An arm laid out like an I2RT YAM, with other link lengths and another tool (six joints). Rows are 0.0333 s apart.
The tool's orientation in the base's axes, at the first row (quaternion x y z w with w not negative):
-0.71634, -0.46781, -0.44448, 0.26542
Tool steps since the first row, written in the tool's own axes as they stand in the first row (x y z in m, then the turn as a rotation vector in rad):
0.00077, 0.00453, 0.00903, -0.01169, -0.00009, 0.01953
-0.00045, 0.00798, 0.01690, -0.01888, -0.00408, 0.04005
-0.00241, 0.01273, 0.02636, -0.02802, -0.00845, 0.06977
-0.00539, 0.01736, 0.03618, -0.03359, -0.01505, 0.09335
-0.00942, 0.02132, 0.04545, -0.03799, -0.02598, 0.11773
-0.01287, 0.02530, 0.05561, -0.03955, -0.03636, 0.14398
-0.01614, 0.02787, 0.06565, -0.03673, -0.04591, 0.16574
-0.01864, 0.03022, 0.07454, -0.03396, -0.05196, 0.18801
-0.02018, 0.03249, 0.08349, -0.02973, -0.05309, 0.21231
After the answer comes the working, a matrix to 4 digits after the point.
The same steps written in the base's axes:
0.00774, 0.00561, -0.00335, 0.00555, 0.01051, -0.01941
0.01372, 0.00990, -0.00796, 0.00870, 0.02541, -0.03544
0.02137, 0.01457, -0.01391, 0.01476, 0.04694, -0.05747
0.02888, 0.01915, -0.02094, 0.01701, 0.06607, -0.07358
0.03540, 0.02311, -0.02867, 0.01584, 0.08818, -0.08918
0.04238, 0.02802, -0.03629, 0.01637, 0.11277, -0.10311
0.04806, 0.03351, -0.04375, 0.01664, 0.13535, -0.11105
0.05322, 0.03851, -0.05001, 0.02027, 0.15683, -0.11914
0.05850, 0.04401, -0.05544, 0.02940, 0.17849, -0.12671

The tool's axes in the first row as the columns of a matrix, in the base's axes (rounded; the answer above uses it unrounded):
0.1672, 0.9062, 0.3885
0.4343, -0.4214, 0.7961
0.8851, 0.0356, -0.4640

